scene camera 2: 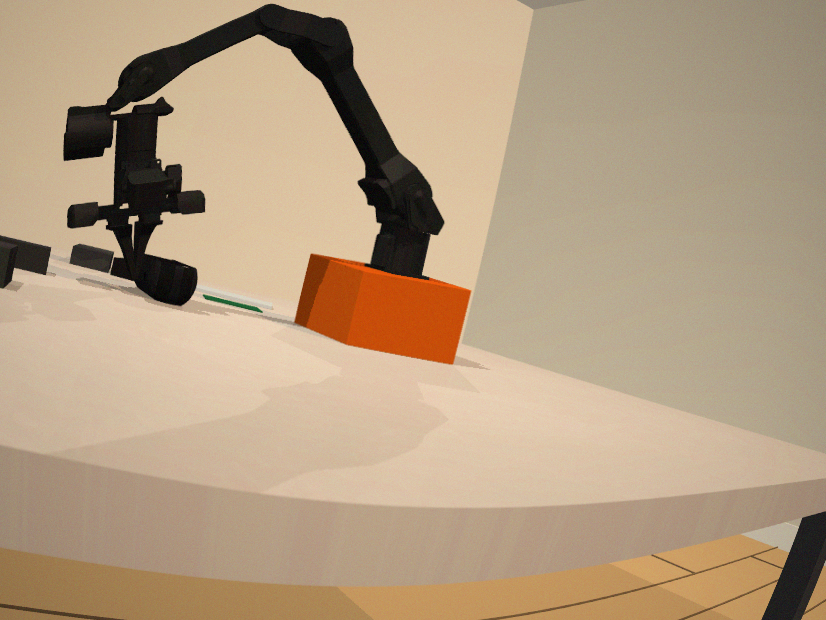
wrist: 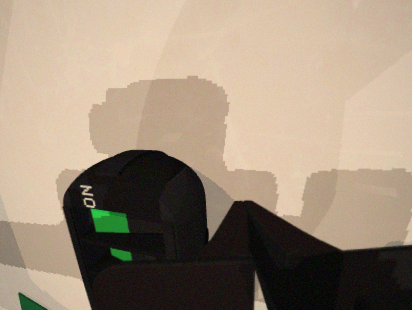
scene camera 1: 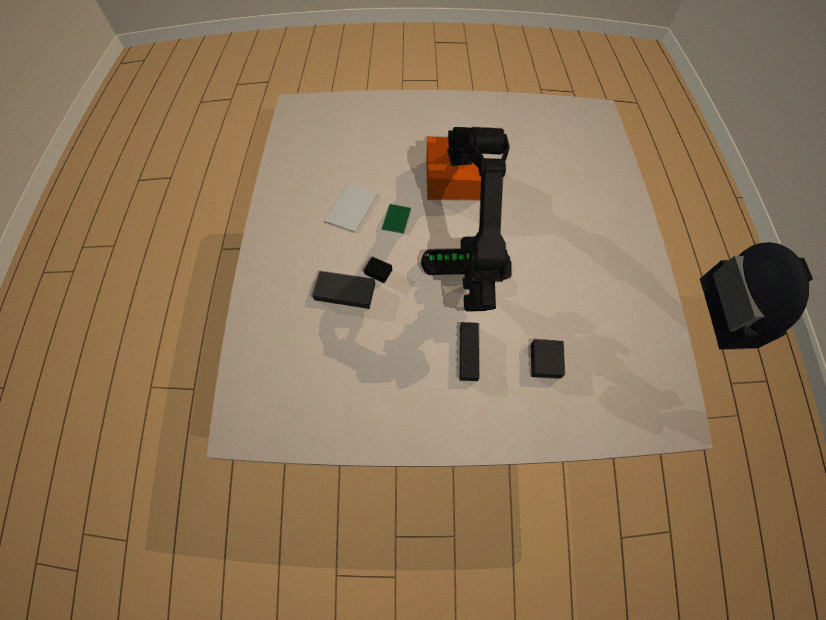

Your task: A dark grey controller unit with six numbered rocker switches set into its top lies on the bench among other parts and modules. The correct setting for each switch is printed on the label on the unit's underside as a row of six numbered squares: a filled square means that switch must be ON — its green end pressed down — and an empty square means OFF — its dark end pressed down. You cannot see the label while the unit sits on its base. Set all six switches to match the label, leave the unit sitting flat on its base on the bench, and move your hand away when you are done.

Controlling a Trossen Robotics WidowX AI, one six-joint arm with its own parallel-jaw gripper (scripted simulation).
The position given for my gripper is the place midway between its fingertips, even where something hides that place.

Note:
My gripper (scene camera 2: 134, 279) is shut and holds nothing. Further things: a dark square block (scene camera 1: 547, 356) and a white card (scene camera 1: 354, 202).
My gripper is seen too in the wrist view (wrist: 242, 209). The wrist view misses the dark square block: it is out of frame. The wrist view does not show the white card: it is out of frame.

